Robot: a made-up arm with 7 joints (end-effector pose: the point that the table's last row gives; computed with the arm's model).
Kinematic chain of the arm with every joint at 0, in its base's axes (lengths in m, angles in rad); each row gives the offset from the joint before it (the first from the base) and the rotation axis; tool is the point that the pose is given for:
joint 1: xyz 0 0.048 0 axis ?
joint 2: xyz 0 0.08 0 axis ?
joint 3: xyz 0 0 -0.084 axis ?
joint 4: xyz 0 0 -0.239 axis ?
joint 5: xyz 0 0 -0.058 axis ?
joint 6: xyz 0 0 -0.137 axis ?
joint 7: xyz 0 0 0 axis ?
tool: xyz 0 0 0
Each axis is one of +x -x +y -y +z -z.
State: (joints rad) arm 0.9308 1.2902 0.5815 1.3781 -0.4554 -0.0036 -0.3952
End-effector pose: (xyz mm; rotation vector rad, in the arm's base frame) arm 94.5 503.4 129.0 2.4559 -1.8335 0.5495
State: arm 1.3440 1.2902 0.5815 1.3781 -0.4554 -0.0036 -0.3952
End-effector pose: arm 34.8 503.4 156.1 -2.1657 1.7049 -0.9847
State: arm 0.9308 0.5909 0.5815 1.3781 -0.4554 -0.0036 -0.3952
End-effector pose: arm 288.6 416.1 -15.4 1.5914 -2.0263 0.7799
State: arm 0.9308 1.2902 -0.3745 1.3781 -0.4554 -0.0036 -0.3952
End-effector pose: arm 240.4 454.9 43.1 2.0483 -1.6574 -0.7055
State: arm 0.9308 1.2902 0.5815 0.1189 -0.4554 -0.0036 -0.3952
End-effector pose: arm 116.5 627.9 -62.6 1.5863 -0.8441 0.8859
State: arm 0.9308 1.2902 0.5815 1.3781 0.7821 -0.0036 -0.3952
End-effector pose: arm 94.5 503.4 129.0 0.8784 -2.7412 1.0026
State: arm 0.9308 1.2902 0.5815 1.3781 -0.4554 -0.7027 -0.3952
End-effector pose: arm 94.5 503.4 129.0 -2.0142 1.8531 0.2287
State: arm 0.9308 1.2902 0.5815 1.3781 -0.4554 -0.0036 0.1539
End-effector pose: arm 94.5 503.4 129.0 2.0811 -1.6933 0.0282
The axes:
joint 1: -y
joint 2: +x
joint 3: +z
joint 4: -y
joint 5: +z
joint 6: +y
joint 7: -x

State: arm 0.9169 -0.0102 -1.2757 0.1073 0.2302 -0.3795 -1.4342
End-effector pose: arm 413.8 102.7 -309.4 1.2581 -1.8420 -0.0132
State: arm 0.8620 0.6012 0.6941 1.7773 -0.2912 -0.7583 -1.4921
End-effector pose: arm 220.2 388.8 4.4 -0.6809 1.5618 -1.2639
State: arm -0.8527 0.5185 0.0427 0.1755 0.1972 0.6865 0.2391
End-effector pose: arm -313.9 384.5 -319.5 0.3451 1.2282 0.3035
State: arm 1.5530 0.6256 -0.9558 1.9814 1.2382 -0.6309 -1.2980
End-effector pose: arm 286.0 153.2 98.1 -0.9927 -2.2466 0.7618
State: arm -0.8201 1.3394 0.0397 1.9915 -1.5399 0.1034 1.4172
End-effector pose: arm 85.5 366.5 -163.4 0.7842 1.0113 -2.1247
